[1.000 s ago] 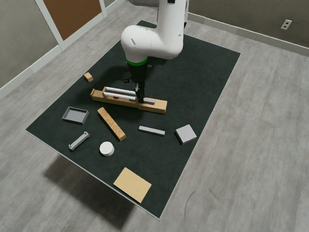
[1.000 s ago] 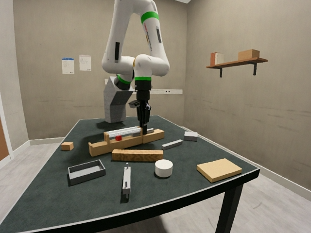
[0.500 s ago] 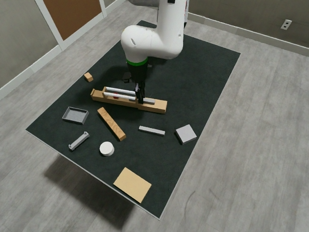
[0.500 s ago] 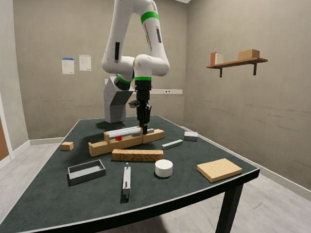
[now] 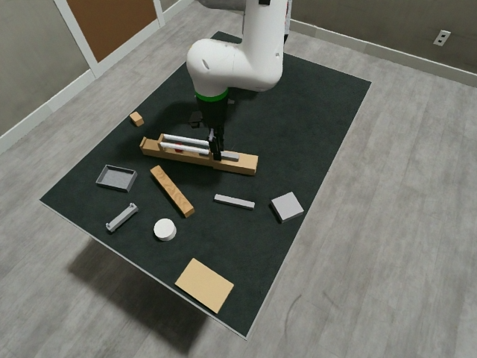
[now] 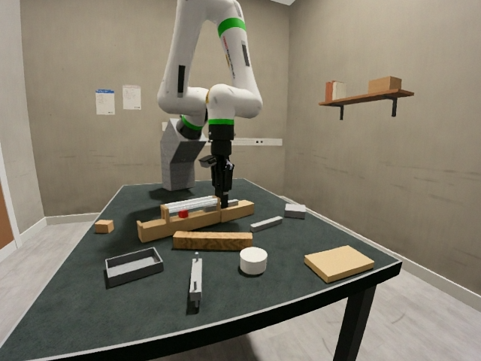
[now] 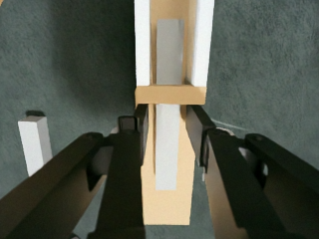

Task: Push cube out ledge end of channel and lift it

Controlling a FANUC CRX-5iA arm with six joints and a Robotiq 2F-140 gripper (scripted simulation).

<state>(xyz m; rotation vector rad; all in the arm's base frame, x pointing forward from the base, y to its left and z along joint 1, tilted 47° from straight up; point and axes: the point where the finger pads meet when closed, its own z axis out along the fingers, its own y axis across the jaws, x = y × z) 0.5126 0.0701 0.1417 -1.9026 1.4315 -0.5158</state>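
Right now my hand is 10 cm short of the grey stick, 15 cm to the right of it and 7 cm above it. From my hand the other things lie so: grey square block: 1 cm ahead, 31 cm to the left, 7 cm below; red cube: 7 cm ahead, 14 cm to the right, 3 cm below; wooden beam: 20 cm ahead, 5 cm to the right, 7 cm below.
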